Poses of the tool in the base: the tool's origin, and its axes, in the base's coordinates. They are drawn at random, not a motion.
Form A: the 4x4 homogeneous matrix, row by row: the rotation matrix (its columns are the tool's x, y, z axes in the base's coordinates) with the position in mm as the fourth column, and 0 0 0 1 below. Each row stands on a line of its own.
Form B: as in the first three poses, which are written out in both.
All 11 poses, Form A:
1:
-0.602, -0.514, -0.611, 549
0.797, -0.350, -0.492, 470
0.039, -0.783, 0.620, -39
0, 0, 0, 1
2:
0.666, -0.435, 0.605, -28
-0.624, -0.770, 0.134, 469
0.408, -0.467, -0.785, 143
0, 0, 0, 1
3:
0.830, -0.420, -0.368, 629
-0.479, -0.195, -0.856, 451
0.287, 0.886, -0.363, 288
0, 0, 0, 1
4:
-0.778, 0.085, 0.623, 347
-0.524, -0.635, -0.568, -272
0.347, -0.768, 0.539, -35
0, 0, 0, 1
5:
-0.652, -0.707, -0.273, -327
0.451, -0.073, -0.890, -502
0.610, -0.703, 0.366, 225
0, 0, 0, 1
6:
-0.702, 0.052, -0.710, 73
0.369, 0.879, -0.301, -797
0.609, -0.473, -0.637, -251
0, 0, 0, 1
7:
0.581, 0.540, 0.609, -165
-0.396, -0.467, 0.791, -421
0.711, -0.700, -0.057, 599
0, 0, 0, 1
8:
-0.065, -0.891, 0.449, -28
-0.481, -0.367, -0.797, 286
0.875, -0.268, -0.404, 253
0, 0, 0, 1
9:
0.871, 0.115, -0.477, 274
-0.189, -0.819, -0.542, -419
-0.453, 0.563, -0.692, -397
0, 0, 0, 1
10:
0.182, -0.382, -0.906, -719
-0.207, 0.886, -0.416, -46
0.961, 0.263, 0.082, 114
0, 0, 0, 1
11:
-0.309, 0.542, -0.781, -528
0.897, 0.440, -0.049, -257
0.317, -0.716, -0.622, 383
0, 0, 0, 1
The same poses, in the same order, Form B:
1:
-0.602, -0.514, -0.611, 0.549
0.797, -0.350, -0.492, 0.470
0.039, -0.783, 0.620, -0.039
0, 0, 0, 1

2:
0.666, -0.435, 0.605, -0.028
-0.624, -0.770, 0.134, 0.469
0.408, -0.467, -0.785, 0.143
0, 0, 0, 1

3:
0.830, -0.420, -0.368, 0.629
-0.479, -0.195, -0.856, 0.451
0.287, 0.886, -0.363, 0.288
0, 0, 0, 1

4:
-0.778, 0.085, 0.623, 0.347
-0.524, -0.635, -0.568, -0.272
0.347, -0.768, 0.539, -0.035
0, 0, 0, 1

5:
-0.652, -0.707, -0.273, -0.327
0.451, -0.073, -0.890, -0.502
0.610, -0.703, 0.366, 0.225
0, 0, 0, 1

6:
-0.702, 0.052, -0.710, 0.073
0.369, 0.879, -0.301, -0.797
0.609, -0.473, -0.637, -0.251
0, 0, 0, 1

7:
0.581, 0.540, 0.609, -0.165
-0.396, -0.467, 0.791, -0.421
0.711, -0.700, -0.057, 0.599
0, 0, 0, 1

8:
-0.065, -0.891, 0.449, -0.028
-0.481, -0.367, -0.797, 0.286
0.875, -0.268, -0.404, 0.253
0, 0, 0, 1

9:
0.871, 0.115, -0.477, 0.274
-0.189, -0.819, -0.542, -0.419
-0.453, 0.563, -0.692, -0.397
0, 0, 0, 1

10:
0.182, -0.382, -0.906, -0.719
-0.207, 0.886, -0.416, -0.046
0.961, 0.263, 0.082, 0.114
0, 0, 0, 1

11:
-0.309, 0.542, -0.781, -0.528
0.897, 0.440, -0.049, -0.257
0.317, -0.716, -0.622, 0.383
0, 0, 0, 1

